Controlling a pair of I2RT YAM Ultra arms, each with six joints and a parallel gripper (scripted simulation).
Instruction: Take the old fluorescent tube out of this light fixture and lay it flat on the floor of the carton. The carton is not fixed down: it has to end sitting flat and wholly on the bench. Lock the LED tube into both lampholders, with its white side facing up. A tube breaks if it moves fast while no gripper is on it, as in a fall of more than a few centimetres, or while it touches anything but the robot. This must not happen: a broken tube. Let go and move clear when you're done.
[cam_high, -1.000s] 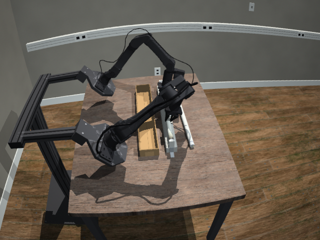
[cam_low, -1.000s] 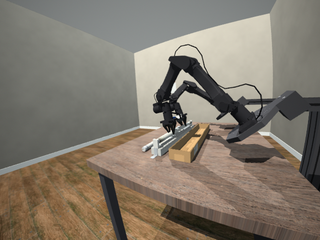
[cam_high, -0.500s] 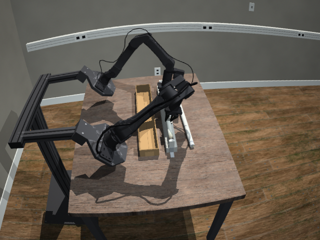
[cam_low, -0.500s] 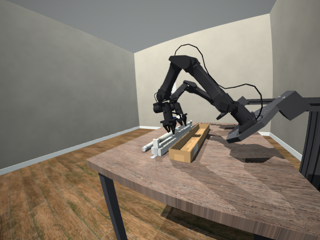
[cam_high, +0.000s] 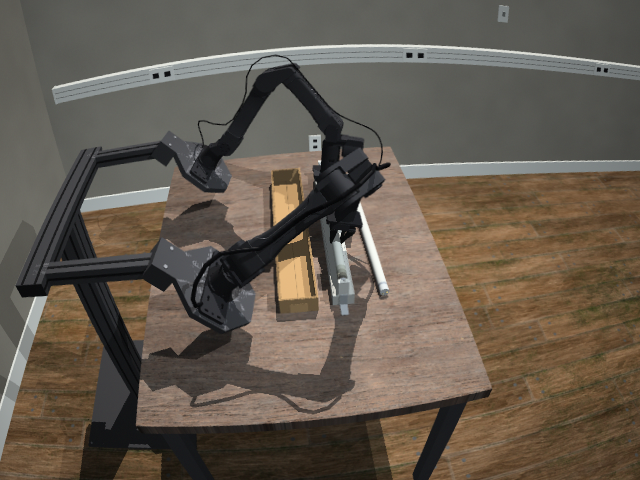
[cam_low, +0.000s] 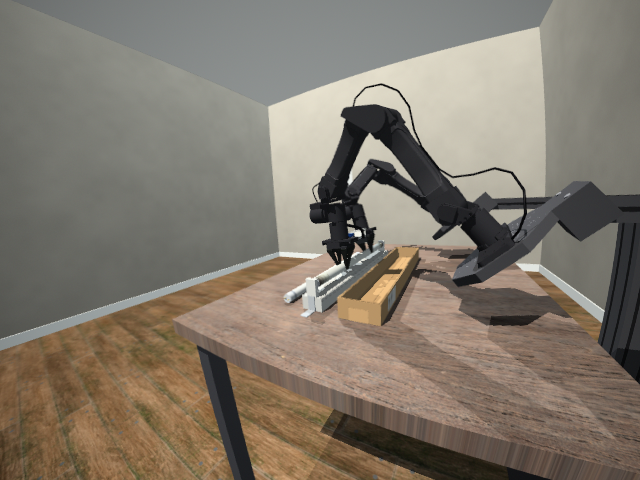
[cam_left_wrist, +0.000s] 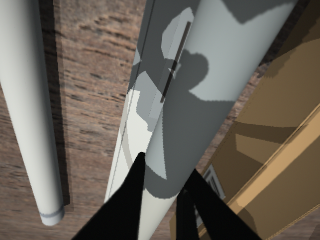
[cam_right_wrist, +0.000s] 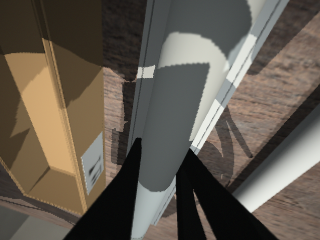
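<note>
My right gripper is now 2 cm short of the old fluorescent tube and 12 cm to the right of it. Also, from my right hand: light fixture: 2 cm ahead, 12 cm to the left, 1 cm below; then carton: 11 cm behind, 13 cm to the left, 4 cm below; then LED tube: 12 cm ahead, 11 cm to the left, 6 cm below.
The old fluorescent tube is 120 mm to the right of my left hand and 20 mm behind it. Round my left hand: light fixture: 120 mm to the right, 20 mm behind, 10 mm below; then carton: 140 mm behind, 100 mm to the right, 40 mm below; then LED tube: 130 mm to the right, 90 mm ahead, 60 mm below.
</note>
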